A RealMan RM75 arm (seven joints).
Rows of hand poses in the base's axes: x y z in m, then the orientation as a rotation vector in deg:
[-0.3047 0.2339 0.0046 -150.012 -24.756 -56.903]
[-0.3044 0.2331 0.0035 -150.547 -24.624 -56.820]
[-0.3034 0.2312 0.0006 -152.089 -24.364 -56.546]
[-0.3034 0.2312 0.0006 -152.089 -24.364 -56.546]
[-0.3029 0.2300 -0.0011 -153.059 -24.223 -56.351]
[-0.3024 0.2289 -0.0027 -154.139 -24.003 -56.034]
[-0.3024 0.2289 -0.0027 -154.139 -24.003 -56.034]
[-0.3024 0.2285 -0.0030 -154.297 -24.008 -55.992]
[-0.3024 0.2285 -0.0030 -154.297 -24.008 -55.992]
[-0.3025 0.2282 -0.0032 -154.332 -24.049 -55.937]
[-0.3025 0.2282 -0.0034 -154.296 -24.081 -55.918]
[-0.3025 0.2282 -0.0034 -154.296 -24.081 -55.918]
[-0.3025 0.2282 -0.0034 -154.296 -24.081 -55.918]
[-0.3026 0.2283 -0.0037 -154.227 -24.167 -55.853]
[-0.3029 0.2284 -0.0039 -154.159 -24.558 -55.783]
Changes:
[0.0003 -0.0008 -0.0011 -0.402 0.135 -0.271]
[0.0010 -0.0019 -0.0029 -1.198 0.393 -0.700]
[0.0000 0.0000 0.0000 0.000 0.000 0.000]
[0.0005 -0.0012 -0.0017 -0.760 0.256 -0.422]
[0.0005 -0.0011 -0.0016 -0.807 0.356 -0.487]
[0.0000 0.0000 0.0000 0.000 0.000 0.000]
[0.0000 -0.0004 -0.0003 -0.132 0.045 -0.050]
[0.0000 0.0000 0.0000 0.000 0.000 0.000]
[-0.0001 -0.0003 -0.0002 -0.035 0.037 0.021]
[0.0000 0.0000 -0.0002 0.024 0.006 0.036]
[0.0000 0.0000 0.0000 0.000 0.000 0.000]
[0.0000 0.0000 0.0000 0.000 0.000 0.000]
[-0.0001 0.0001 -0.0003 0.042 0.028 0.089]
[-0.0003 0.0001 -0.0002 -0.066 -0.001 0.269]

